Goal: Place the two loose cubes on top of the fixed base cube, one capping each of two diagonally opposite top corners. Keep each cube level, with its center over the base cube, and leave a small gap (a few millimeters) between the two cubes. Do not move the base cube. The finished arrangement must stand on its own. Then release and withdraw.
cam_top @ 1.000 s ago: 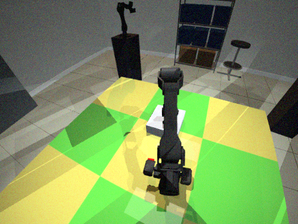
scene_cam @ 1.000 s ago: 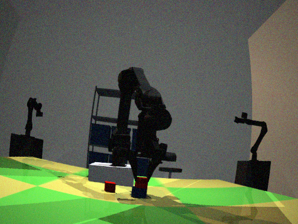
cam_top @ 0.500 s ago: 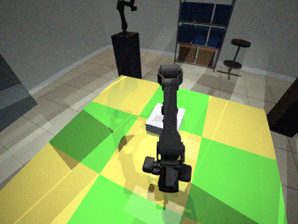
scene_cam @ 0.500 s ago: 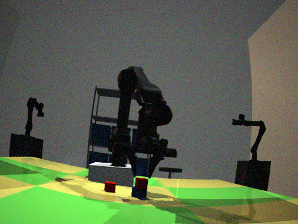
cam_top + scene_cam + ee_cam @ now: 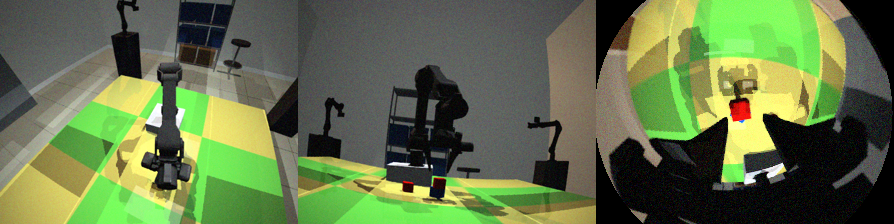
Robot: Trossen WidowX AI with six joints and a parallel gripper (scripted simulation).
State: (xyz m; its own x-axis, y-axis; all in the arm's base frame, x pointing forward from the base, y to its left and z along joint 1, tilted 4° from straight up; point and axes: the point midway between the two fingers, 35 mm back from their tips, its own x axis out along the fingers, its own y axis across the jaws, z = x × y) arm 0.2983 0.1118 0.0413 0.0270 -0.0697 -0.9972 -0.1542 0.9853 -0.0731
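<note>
Right now my gripper tip is 7 cm above the blue cube and 2 cm past it.
</note>
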